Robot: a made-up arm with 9 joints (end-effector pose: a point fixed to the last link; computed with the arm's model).
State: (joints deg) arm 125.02 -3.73 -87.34 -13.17 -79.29 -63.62 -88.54 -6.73 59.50
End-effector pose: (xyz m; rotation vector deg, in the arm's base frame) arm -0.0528 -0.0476 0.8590 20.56 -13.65 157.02
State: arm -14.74 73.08 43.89 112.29 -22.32 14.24 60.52 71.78 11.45
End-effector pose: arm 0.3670 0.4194 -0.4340 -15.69 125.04 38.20
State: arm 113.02 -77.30 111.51 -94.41 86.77 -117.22 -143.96 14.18 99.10
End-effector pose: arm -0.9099 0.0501 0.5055 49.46 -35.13 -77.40
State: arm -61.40 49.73 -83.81 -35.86 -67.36 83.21 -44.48 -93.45 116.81
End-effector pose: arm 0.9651 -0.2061 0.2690 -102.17 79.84 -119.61
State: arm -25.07 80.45 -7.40 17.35 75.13 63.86 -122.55 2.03 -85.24
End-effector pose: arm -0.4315 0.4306 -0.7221 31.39 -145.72 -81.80
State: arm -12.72 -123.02 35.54 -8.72 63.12 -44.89 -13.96 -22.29 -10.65
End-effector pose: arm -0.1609 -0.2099 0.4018 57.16 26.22 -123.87
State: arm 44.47 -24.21 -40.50 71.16 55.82 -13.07 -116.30 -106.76 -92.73
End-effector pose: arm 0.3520 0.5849 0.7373 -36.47 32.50 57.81
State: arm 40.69 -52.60 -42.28 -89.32 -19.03 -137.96 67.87 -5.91 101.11
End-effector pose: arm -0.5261 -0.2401 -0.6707 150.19 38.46 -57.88
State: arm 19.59 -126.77 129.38 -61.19 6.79 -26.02 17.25 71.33 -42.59
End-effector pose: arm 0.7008 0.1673 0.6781 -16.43 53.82 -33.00
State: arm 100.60 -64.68 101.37 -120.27 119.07 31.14 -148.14 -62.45 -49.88
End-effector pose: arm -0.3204 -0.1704 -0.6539 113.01 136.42 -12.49
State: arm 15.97 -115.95 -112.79 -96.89 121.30 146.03 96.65 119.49 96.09
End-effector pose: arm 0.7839 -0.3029 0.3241 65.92 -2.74 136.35
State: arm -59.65 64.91 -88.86 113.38 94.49 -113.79 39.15 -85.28 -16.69
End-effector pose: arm -0.4163 0.5619 -0.2014 -88.35 -53.16 10.38
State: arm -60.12 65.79 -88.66 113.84 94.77 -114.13 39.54 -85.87 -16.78
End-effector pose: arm -0.4302 0.5562 -0.1824 -86.19 -53.37 11.28
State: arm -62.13 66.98 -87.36 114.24 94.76 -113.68 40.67 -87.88 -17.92
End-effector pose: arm -0.4673 0.5319 -0.1374 -81.48 -53.74 14.16
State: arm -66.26 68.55 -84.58 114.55 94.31 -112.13 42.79 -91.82 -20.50
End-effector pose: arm -0.5243 0.4779 -0.0518 -73.10 -53.66 19.32
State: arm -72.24 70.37 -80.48 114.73 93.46 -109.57 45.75 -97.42 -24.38
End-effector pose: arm -0.5743 0.3917 0.0743 -61.32 -52.08 25.65
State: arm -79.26 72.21 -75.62 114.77 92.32 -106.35 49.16 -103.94 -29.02
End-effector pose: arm -0.5862 0.2828 0.2222 -47.65 -48.29 31.61
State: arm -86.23 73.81 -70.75 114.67 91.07 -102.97 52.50 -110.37 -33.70
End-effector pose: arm -0.5509 0.1721 0.3587 -34.44 -42.76 36.12
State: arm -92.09 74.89 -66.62 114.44 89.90 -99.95 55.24 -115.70 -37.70
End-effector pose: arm -0.4892 0.0829 0.4575 -23.96 -36.96 38.98
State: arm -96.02 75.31 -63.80 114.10 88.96 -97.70 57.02 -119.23 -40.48
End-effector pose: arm -0.4345 0.0286 0.5132 -17.53 -32.56 40.53
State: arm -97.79 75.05 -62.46 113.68 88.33 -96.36 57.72 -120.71 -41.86
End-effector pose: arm -0.4089 0.0104 0.5347 -15.38 -30.55 41.24
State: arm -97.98 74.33 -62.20 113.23 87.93 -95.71 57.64 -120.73 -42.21
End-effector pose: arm -0.4092 0.0166 0.5358 -16.18 -30.43 41.49
